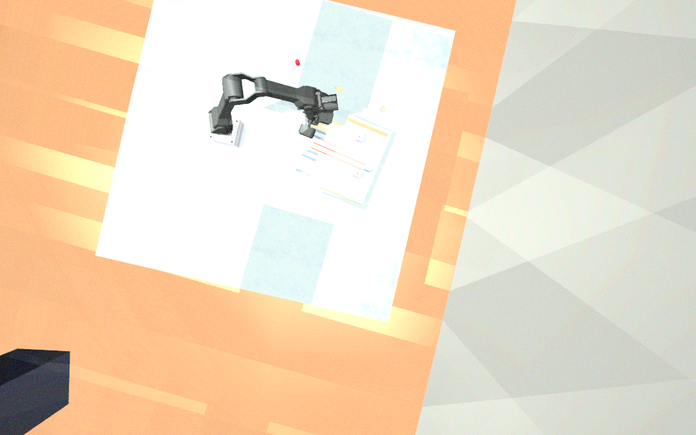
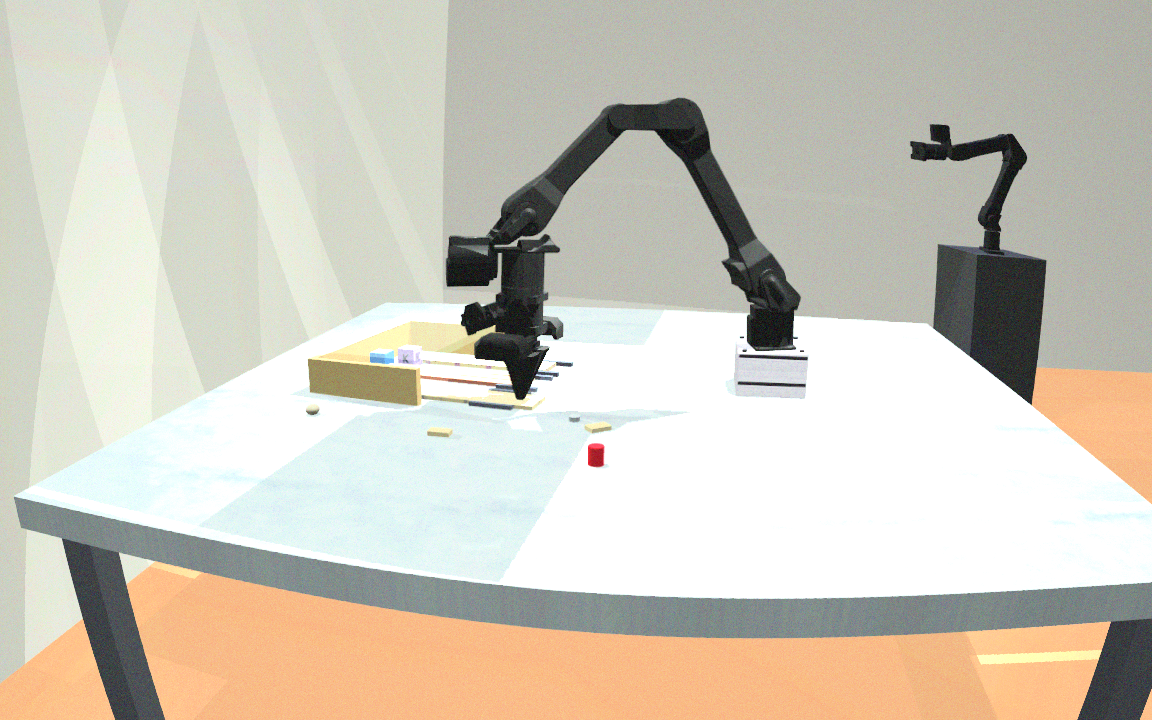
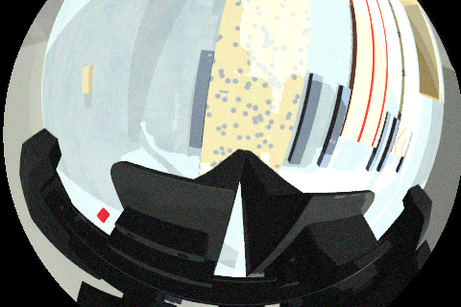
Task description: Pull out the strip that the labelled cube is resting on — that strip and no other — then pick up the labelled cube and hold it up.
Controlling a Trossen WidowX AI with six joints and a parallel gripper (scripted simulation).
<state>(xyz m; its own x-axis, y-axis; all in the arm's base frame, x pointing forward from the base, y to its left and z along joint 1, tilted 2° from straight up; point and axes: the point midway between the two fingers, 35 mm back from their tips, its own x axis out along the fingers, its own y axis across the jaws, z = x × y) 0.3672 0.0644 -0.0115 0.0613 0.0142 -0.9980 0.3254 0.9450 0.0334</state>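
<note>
Right now the grey disc is 7 cm behind my gripper tip and 8 cm to the left of it. From my gripper tip the other things lie so: cream dotted strip: 9 cm ahead, 3 cm to the right; then red cylinder: 9 cm behind, 24 cm to the left, 1 cm above.
</note>
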